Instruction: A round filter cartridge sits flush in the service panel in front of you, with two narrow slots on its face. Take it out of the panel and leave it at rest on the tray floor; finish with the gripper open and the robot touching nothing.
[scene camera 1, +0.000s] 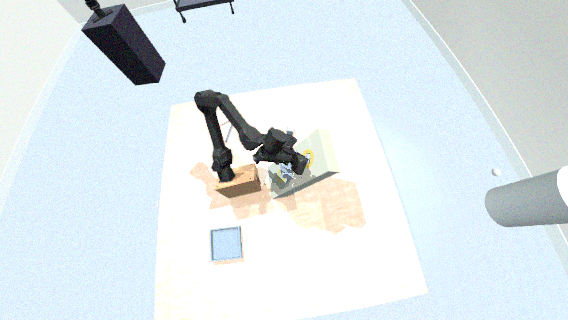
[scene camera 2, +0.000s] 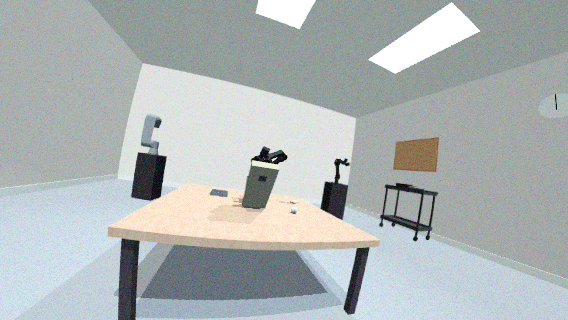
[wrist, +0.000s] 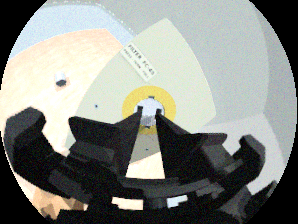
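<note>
Service panel: scene camera 1, (scene camera 1: 319, 144); also (scene camera 2: 261, 178) and (wrist: 158, 62). Gripper (wrist: 149, 114) visible.
</note>
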